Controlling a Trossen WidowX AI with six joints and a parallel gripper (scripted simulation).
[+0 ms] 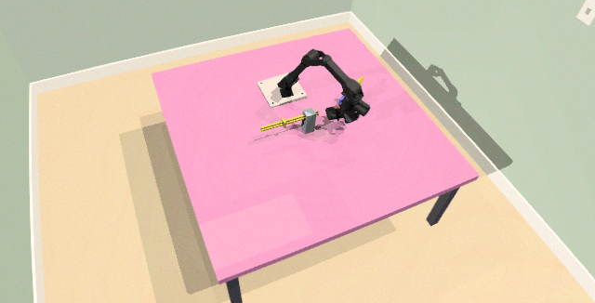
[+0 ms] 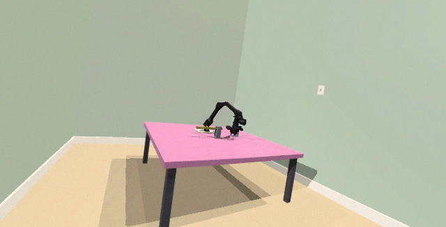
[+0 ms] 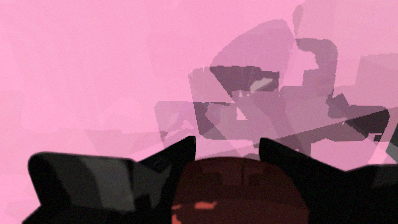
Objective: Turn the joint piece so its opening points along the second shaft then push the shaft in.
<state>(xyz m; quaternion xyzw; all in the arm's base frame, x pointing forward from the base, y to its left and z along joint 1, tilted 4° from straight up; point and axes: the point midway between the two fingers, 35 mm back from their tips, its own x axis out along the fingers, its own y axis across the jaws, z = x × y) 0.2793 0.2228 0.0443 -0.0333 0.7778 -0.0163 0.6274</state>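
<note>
Now: the red square joint piece 50 mm above my gripper tip and 10 mm behind it.
</note>
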